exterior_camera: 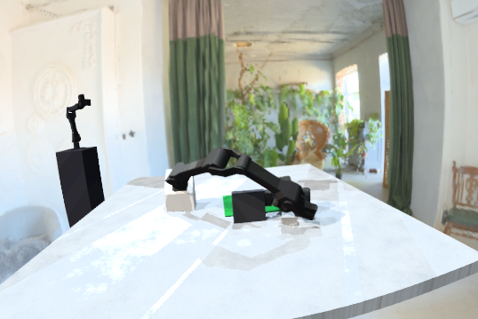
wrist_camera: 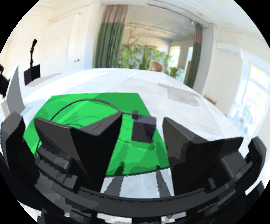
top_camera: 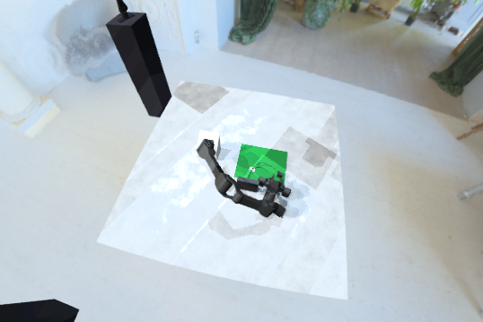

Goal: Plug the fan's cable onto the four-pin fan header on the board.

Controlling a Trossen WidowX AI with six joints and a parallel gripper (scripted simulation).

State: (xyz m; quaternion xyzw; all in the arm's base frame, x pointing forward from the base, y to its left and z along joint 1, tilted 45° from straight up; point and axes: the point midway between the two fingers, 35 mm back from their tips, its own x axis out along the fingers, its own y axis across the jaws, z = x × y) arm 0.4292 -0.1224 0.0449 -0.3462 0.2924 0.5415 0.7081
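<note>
My gripper tip is now 10 mm short of the dark plug, 30 mm to the right of it and 40 mm above it. Round my gripper tip: white header 150 mm behind, 40 mm to the left, 60 mm below; green board 100 mm behind, 90 mm to the left, 80 mm below; black fan 160 mm behind, 80 mm to the right.
</note>
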